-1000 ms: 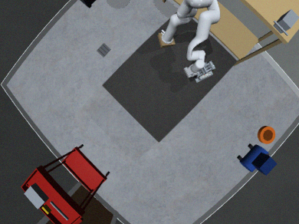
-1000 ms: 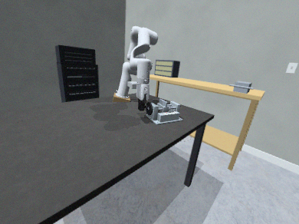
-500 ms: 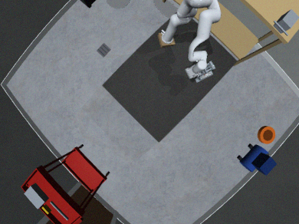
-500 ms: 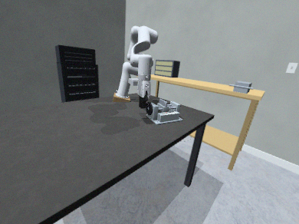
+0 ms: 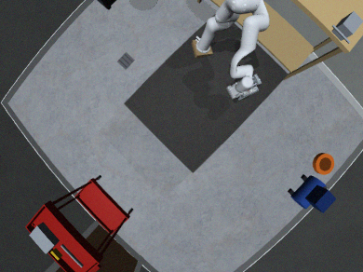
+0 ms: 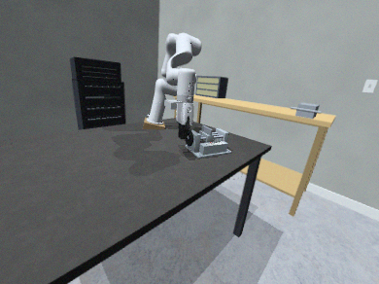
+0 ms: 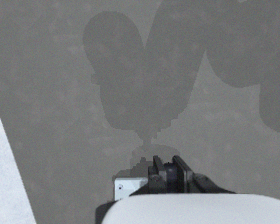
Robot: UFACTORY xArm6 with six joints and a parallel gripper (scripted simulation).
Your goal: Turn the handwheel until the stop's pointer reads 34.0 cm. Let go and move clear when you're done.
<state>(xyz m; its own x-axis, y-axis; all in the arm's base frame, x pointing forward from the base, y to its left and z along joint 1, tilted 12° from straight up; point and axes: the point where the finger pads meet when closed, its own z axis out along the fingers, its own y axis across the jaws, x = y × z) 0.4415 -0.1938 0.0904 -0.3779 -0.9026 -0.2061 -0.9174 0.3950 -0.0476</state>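
The sliding stop is 130 mm to the left of my hand, 50 mm ahead of it and 10 mm below it. Also, from my hand: upright knob (10 mm to the left); then handwheel (20 mm to the left, 10 mm below, 10 mm ahead).
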